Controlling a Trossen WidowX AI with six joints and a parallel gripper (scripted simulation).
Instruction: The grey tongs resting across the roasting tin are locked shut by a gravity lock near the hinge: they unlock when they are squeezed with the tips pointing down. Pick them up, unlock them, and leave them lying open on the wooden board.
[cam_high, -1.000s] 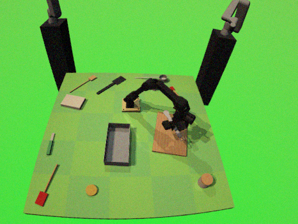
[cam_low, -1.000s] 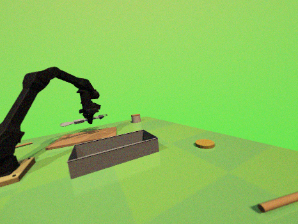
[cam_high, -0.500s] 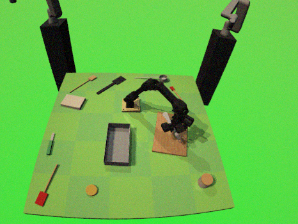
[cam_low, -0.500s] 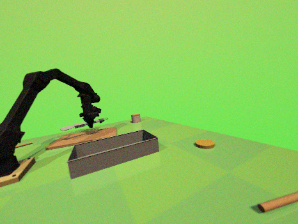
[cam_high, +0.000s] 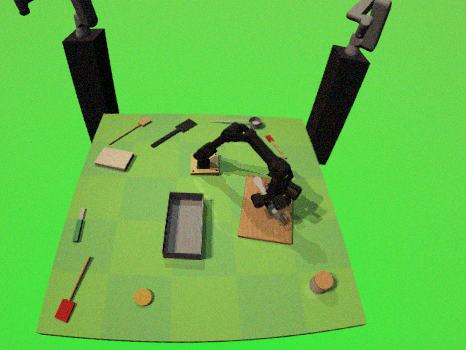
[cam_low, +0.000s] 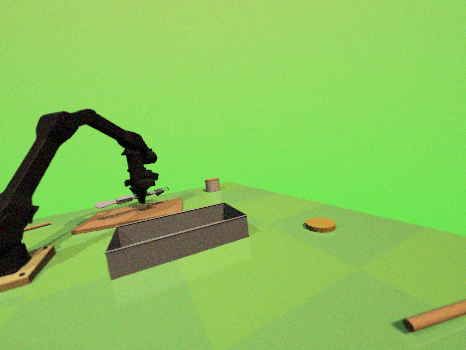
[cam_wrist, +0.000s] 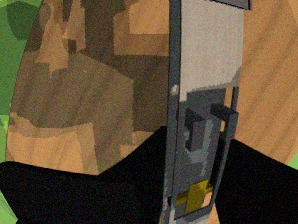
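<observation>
The yellow lock piece is 10 mm behind my gripper tip and 40 mm above it. Round my gripper tip: black spatula: 530 mm behind, 490 mm to the right, 40 mm below; grey roasting tin: 110 mm ahead, 370 mm to the right, 20 mm below; wooden board: 20 mm behind, 40 mm below.
</observation>
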